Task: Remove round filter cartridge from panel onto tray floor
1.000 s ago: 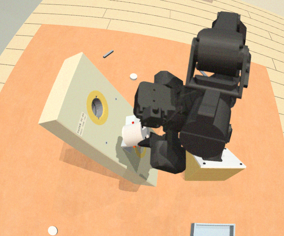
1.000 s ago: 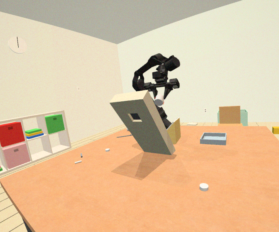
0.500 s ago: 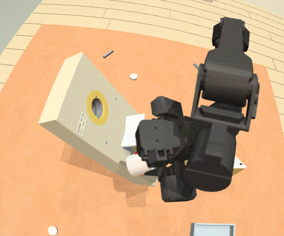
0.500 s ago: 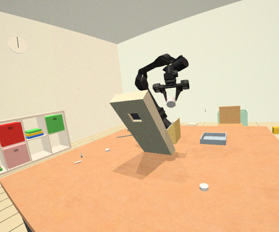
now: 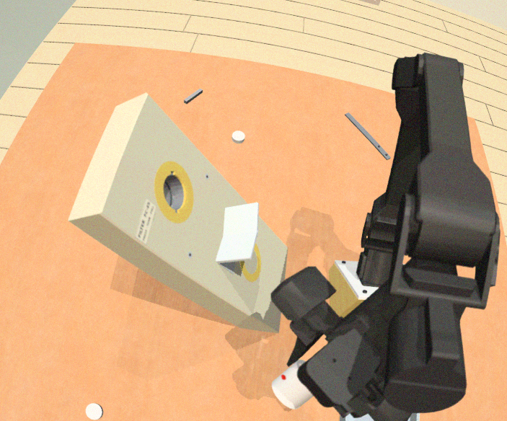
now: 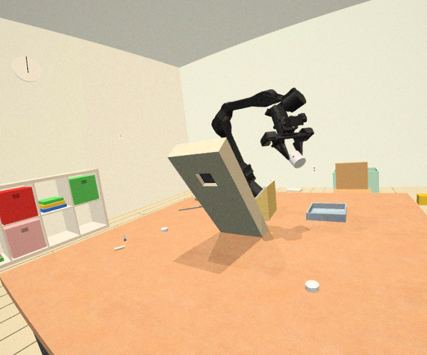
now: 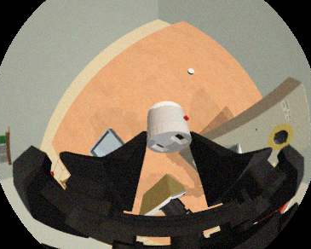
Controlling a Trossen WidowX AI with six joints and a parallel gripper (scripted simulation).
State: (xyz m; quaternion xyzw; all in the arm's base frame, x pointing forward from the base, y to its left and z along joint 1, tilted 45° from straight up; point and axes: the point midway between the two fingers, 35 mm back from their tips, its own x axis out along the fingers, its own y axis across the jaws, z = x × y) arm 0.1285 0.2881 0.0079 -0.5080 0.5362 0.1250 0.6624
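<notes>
The grey-blue tray is 22 cm behind my gripper tip, 7 cm to the left of it and 26 cm below it. The rest, counted from my gripper tip: round white filter cartridge: right at my gripper tip; then grey bar: 26 cm ahead, 67 cm to the right, 27 cm below.
</notes>
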